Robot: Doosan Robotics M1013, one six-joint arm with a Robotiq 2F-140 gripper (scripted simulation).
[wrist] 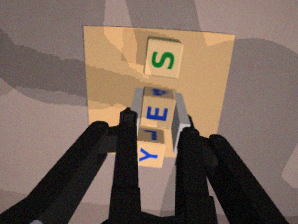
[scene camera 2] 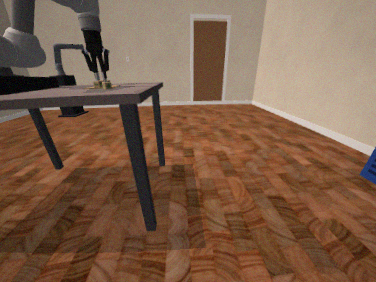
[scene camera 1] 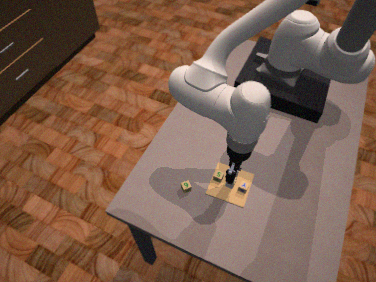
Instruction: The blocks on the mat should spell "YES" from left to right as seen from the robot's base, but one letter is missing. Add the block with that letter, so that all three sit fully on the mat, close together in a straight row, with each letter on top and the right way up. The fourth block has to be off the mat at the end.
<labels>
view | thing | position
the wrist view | my gripper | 156,102
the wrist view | tan mat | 114,56
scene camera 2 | my gripper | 102,85
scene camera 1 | tan mat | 218,190
</labels>
